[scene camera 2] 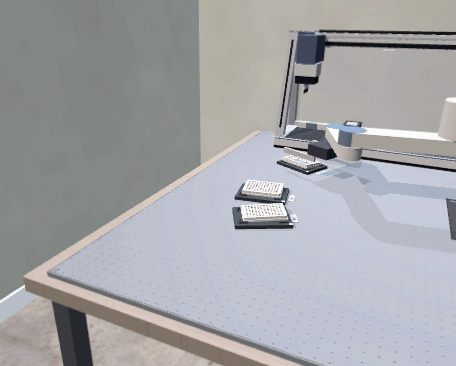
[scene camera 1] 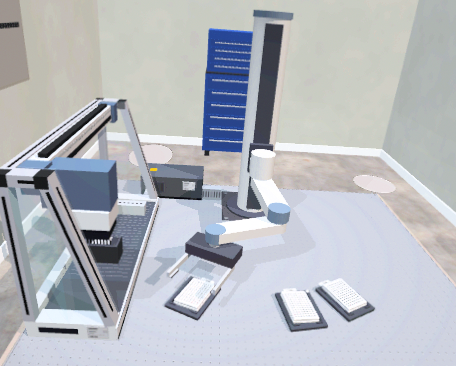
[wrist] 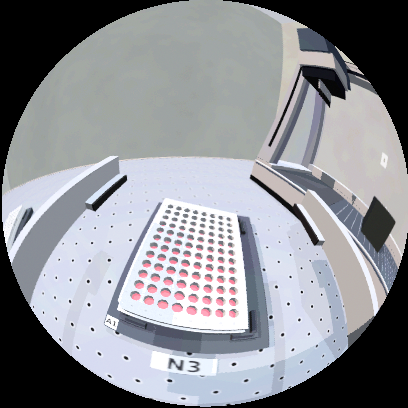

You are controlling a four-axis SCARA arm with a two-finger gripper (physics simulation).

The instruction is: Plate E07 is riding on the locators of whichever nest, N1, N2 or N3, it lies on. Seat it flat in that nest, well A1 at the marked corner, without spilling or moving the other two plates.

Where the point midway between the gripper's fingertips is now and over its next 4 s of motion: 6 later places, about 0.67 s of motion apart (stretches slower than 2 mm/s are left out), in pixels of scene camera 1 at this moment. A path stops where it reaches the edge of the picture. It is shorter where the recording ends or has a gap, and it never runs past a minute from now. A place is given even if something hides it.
The gripper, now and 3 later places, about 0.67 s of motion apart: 190,283; 189,296; 190,294; 190,296
